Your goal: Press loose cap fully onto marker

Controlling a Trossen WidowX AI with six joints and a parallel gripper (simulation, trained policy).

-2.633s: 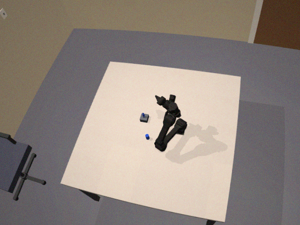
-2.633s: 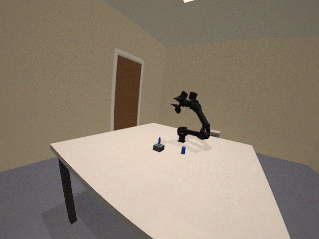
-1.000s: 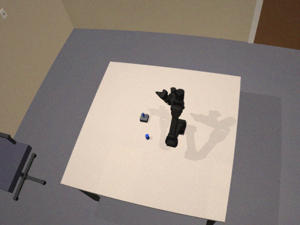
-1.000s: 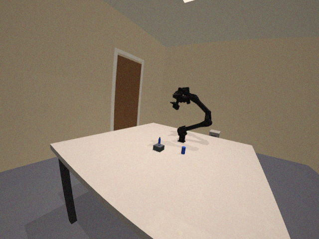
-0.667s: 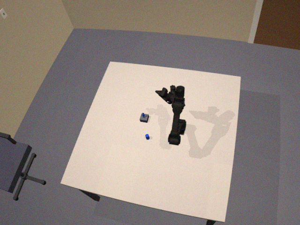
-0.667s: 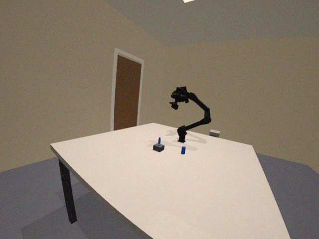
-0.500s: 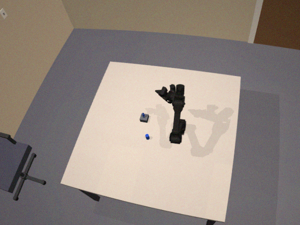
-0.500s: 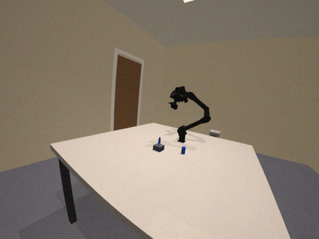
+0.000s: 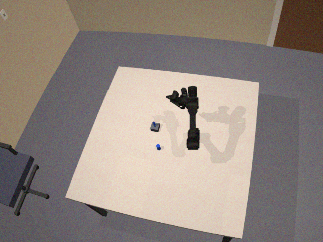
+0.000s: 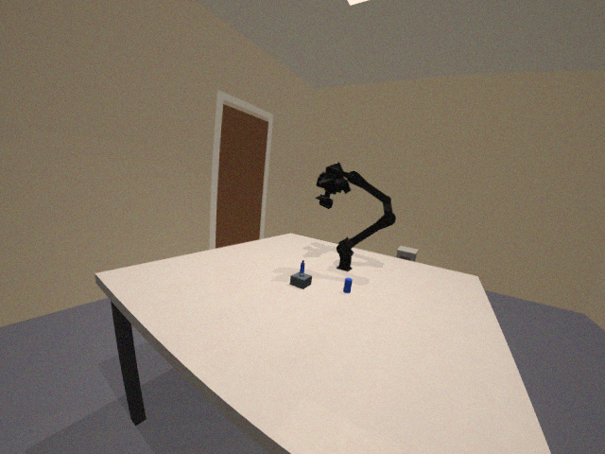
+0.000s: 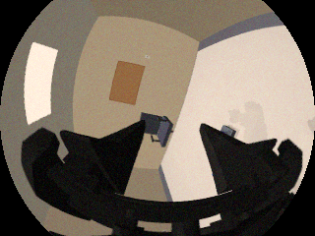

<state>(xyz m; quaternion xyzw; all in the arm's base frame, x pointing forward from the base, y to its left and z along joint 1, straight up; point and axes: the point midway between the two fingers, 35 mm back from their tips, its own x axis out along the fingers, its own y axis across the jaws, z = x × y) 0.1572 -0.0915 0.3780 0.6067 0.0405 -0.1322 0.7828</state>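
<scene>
The blue cap lies 6 cm ahead of my gripper tip, 21 cm to the left of it and 34 cm below it. The rest, counted from my gripper tip: grey holder block: 13 cm ahead, 4 cm to the left, 35 cm below.
</scene>
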